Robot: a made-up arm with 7 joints.
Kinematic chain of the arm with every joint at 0, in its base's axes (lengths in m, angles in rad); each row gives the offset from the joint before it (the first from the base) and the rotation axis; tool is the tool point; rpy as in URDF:
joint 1: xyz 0 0 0.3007 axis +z
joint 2: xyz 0 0 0 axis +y
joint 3: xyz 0 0 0.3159 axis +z
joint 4: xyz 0.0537 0 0 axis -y
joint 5: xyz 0.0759 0 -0.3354 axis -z
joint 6: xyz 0 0 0 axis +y
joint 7: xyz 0.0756 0 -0.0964 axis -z
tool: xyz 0 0 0 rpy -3.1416 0 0
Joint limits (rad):
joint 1: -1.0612..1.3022
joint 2: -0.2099..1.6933
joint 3: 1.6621..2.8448
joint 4: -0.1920..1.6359
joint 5: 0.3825..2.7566
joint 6: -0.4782..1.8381
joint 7: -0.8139..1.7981
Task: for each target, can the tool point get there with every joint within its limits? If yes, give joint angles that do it. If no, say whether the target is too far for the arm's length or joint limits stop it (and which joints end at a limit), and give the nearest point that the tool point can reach.
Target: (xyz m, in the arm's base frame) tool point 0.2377 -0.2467 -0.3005
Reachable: no: joint limits stop it (at a limit: joint 1, joint 2, joint 3) | nearest point -0.0014 -0.1161 0.1511 | short by 0.527 m
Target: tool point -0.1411 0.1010 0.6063
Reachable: yes | joints 0.3314 1.1779 2.4445 0.6535 1.2860 1.6436 0.4415
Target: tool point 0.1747 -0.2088 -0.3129
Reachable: no: joint limits stop it (at a limit: joint 1, joint 2, joint 3) | nearest point -0.0119 -0.1103 0.1447 | short by 0.504 m
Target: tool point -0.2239 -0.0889 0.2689
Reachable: yes | joints 0.5866 0.3071 2.7090 0.2673 0.9896 1.1187 0.5686
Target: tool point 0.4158 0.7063 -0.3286
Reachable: no: too far | nearest point 0.3174 0.5392 0.1811 | short by 0.545 m
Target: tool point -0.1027 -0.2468 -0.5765
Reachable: no: too far | nearest point -0.0888 -0.1497 0.1371 | short by 0.720 m
